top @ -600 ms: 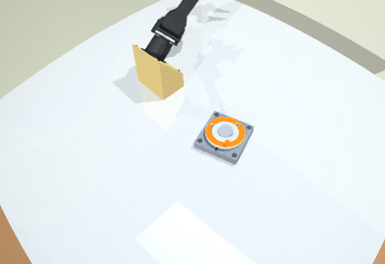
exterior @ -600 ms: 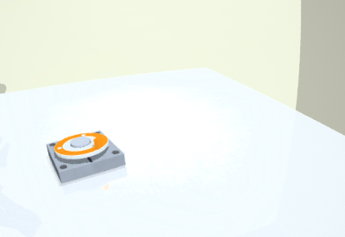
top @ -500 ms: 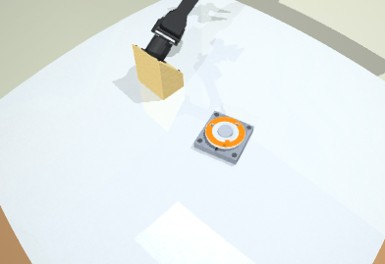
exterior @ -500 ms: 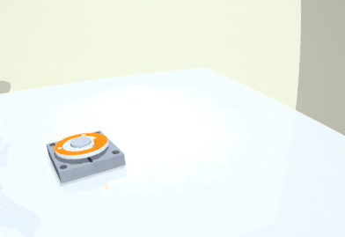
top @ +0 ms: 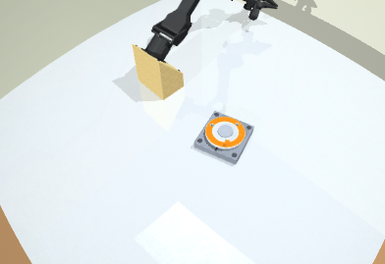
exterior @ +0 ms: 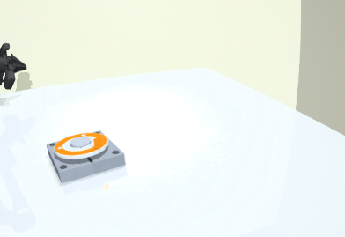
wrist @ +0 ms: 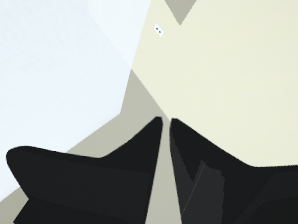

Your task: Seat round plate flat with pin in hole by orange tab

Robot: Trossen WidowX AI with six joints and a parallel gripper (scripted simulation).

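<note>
The round plate lies 28 cm ahead of my gripper tip, 59 cm to the right of it and 6 cm below it.
</note>
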